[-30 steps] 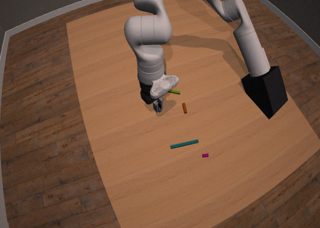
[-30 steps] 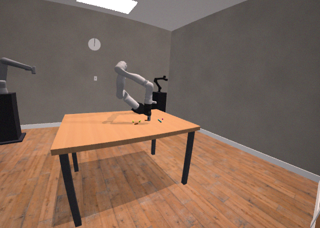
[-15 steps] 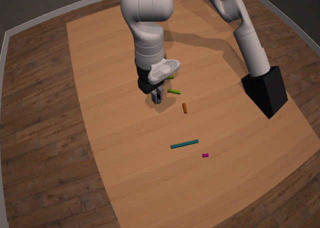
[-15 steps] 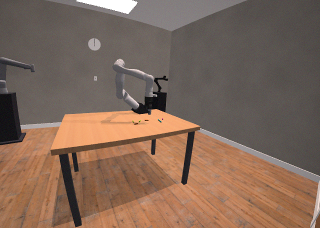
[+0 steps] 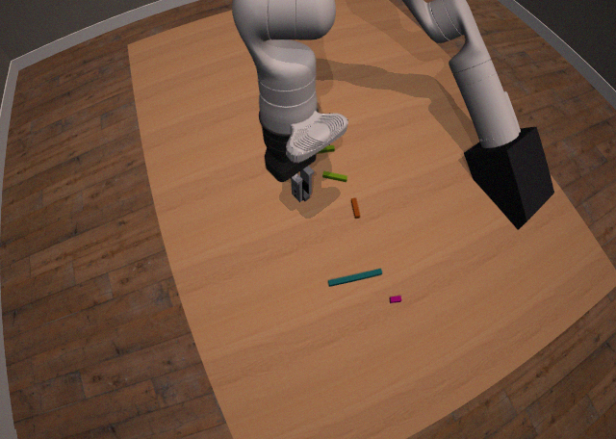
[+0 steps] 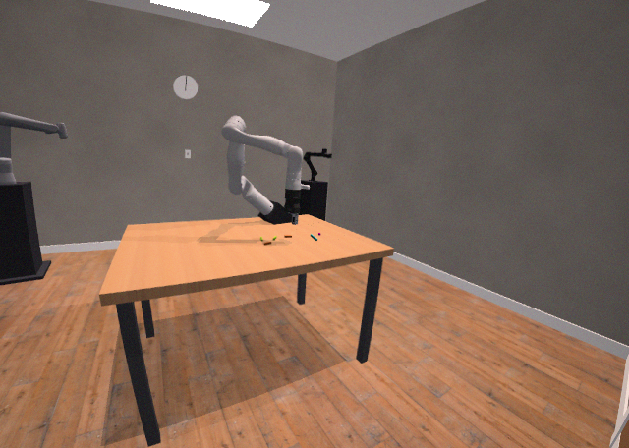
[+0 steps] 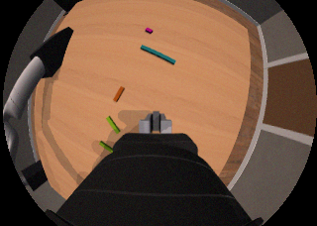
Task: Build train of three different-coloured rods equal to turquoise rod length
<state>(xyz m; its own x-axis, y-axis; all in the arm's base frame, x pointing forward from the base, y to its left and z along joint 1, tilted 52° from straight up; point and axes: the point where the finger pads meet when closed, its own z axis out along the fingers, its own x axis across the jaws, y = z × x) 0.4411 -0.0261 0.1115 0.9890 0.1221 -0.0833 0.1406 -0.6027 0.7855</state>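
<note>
The magenta rod lies 6 cm behind my hand, 23 cm to the left of it and 11 cm below it. From my hand the other things lie so: turquoise rod: 2 cm behind, 15 cm to the left, 11 cm below; grey rod: 1 cm below.
</note>
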